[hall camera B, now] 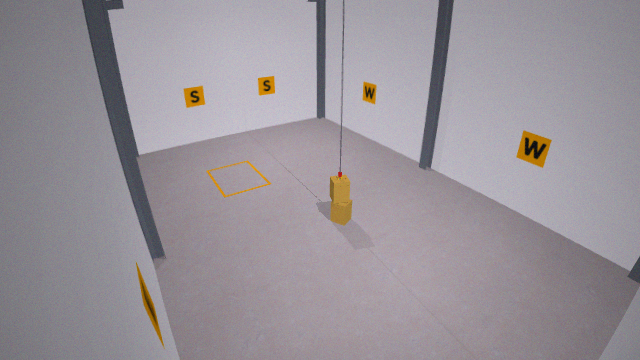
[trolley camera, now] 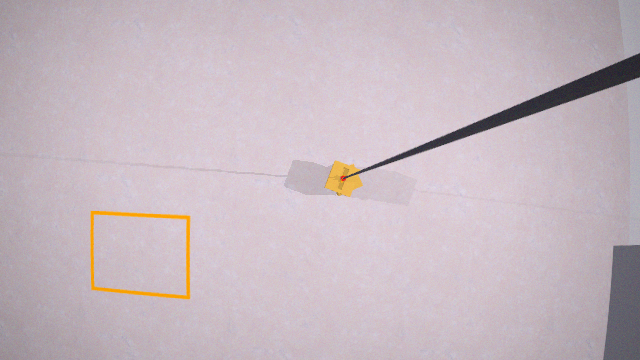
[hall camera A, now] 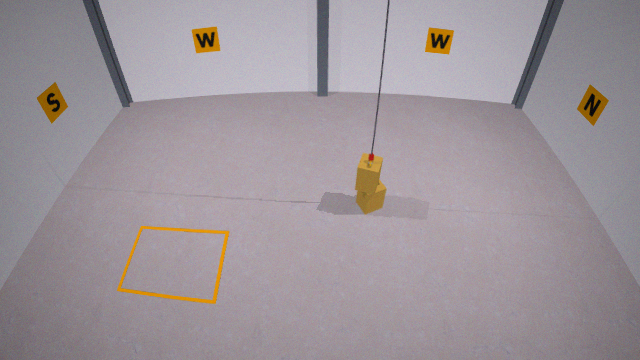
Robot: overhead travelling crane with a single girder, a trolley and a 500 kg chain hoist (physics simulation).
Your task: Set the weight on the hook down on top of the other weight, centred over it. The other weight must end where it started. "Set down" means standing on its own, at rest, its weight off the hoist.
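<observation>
The upper yellow weight [hall camera A: 368, 178] [hall camera B: 340, 191] [trolley camera: 333, 173] hangs from my hook [hall camera A: 371, 157] [hall camera B: 340, 174] [trolley camera: 343, 178] and looks upright. It is right over the lower yellow weight [hall camera A: 371, 201] [hall camera B: 341, 213] [trolley camera: 357, 183] and appears to touch its top. It is turned against the lower one. In hall camera A and the trolley camera it looks a little to the left of it; a corner of the lower top shows at the right. The lower weight stands upright on the floor. The cable looks straight; whether it bears load cannot be told.
An orange outlined square [hall camera A: 222, 267] [hall camera B: 248, 191] [trolley camera: 188, 257] is marked on the floor, left of the weights. Walls with lettered signs and grey columns [hall camera A: 322, 50] [hall camera B: 436, 85] stand around the hall.
</observation>
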